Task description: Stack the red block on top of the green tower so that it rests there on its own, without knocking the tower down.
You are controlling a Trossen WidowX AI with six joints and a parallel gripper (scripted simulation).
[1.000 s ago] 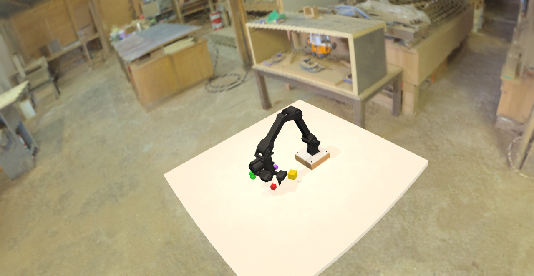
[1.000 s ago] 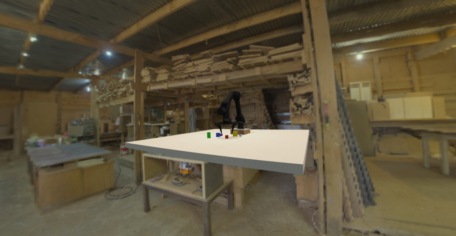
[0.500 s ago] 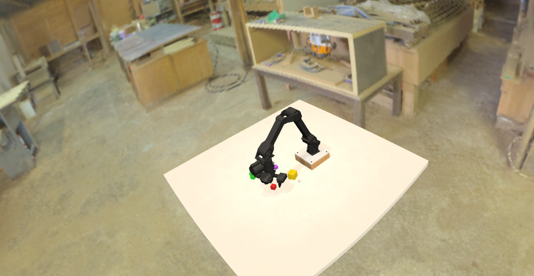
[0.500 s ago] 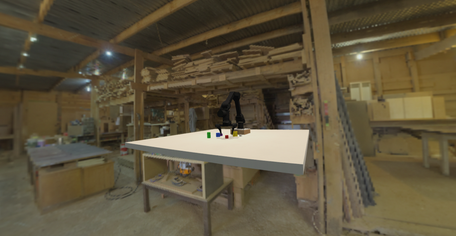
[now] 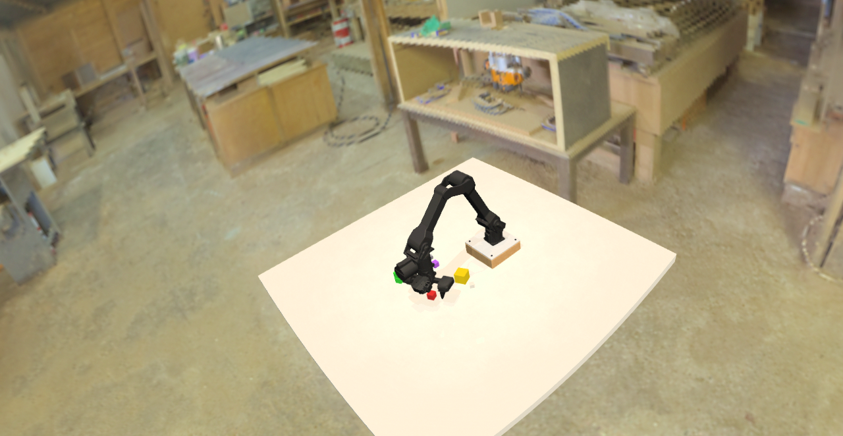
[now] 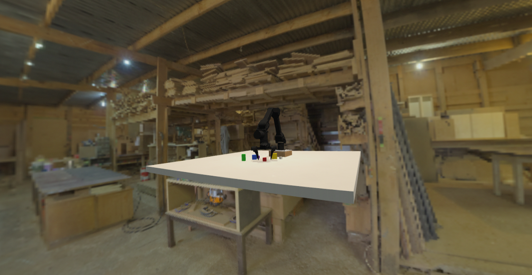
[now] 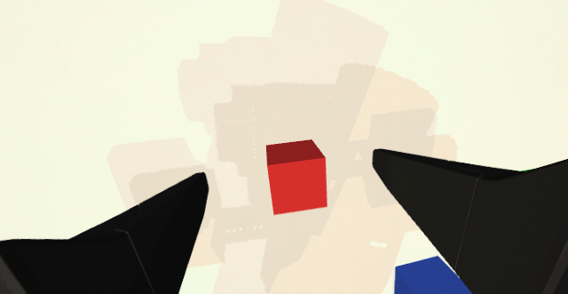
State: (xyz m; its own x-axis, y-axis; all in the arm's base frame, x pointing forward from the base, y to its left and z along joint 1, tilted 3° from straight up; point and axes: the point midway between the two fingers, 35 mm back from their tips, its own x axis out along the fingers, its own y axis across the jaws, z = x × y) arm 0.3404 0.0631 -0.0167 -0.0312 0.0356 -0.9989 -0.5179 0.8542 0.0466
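Right now my gripper tip is right at the red block. Round my gripper tip: yellow block 140 mm behind, 10 mm above; then purple block 150 mm to the right, 110 mm behind; then blue block 140 mm to the right, 50 mm behind, 10 mm above.
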